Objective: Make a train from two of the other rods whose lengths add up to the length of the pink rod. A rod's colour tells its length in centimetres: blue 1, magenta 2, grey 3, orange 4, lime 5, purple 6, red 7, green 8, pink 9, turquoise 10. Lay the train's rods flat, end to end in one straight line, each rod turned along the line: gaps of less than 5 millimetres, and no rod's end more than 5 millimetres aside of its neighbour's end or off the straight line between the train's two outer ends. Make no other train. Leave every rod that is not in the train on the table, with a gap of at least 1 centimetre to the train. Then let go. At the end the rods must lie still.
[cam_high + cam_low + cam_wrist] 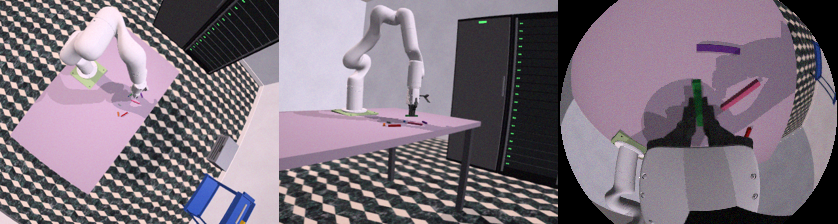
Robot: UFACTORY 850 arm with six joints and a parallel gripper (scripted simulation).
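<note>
Now: the small blue rod 50 mm below my hand, 40 mm to the right of it and 30 mm behind it. Also, from my hand: purple rod 70 mm ahead, 50 mm below, 40 mm to the left; then green rod 20 mm below; then pink rod 60 mm ahead, 50 mm to the right, 50 mm below.
</note>
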